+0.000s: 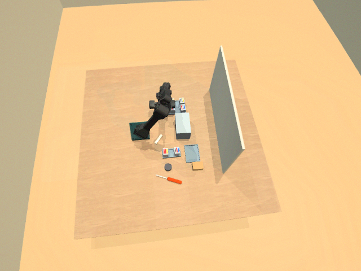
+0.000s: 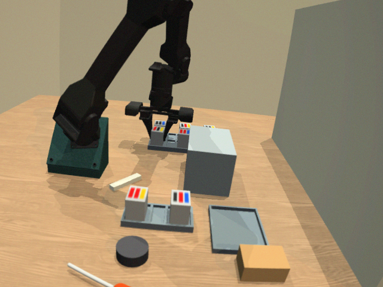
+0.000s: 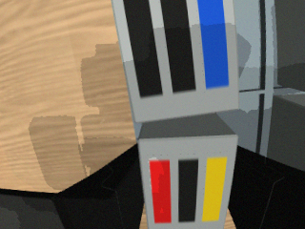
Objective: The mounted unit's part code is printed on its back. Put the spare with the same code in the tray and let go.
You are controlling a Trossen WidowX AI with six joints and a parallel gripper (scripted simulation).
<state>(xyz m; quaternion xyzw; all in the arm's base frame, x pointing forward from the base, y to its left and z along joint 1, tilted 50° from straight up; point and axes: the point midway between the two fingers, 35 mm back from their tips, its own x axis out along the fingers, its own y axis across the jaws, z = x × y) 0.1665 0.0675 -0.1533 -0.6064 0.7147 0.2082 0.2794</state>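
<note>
Now: the grey tray 150 mm ahead of my gripper tip, 370 mm to the right of it and 10 mm below it. Round my gripper tip: white stick 70 mm behind, 220 mm to the right, 10 mm below; mounted unit 120 mm ahead, 170 mm to the right, 30 mm above; black puck 40 mm behind, 440 mm to the right, 10 mm below.
</note>
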